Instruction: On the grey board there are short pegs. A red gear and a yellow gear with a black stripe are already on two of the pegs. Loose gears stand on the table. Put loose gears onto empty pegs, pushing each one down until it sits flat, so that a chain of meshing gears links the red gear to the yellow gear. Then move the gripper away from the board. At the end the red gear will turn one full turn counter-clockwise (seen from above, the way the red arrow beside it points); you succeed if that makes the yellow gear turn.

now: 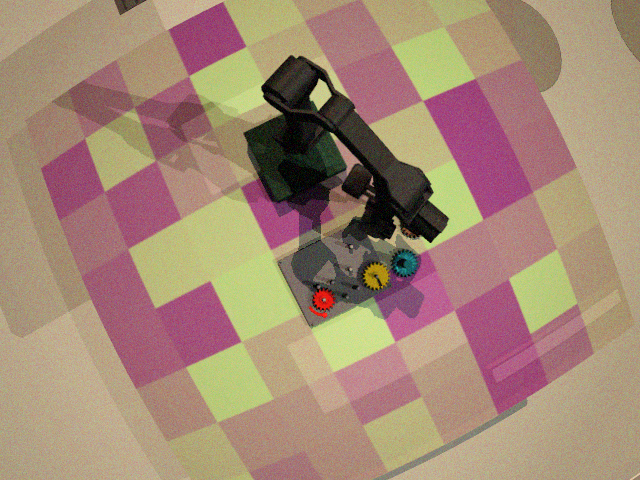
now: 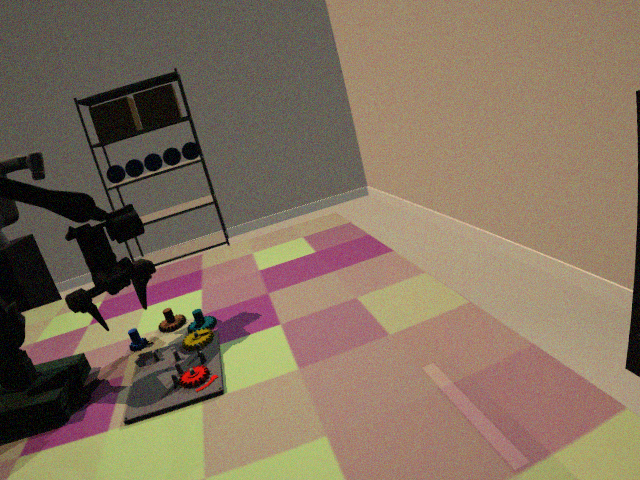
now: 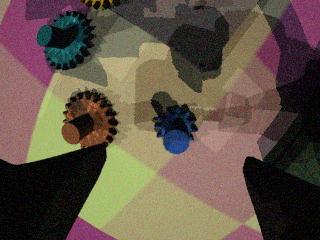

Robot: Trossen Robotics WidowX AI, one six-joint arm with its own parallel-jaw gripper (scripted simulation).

Path:
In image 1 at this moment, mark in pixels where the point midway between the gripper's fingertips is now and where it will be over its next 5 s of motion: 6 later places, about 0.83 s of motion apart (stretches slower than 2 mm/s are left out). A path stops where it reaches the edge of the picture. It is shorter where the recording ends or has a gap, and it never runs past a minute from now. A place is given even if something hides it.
My gripper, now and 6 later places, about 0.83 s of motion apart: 382,203; 380,204; 381,203; 388,204; 392,200; 388,212; 377,238

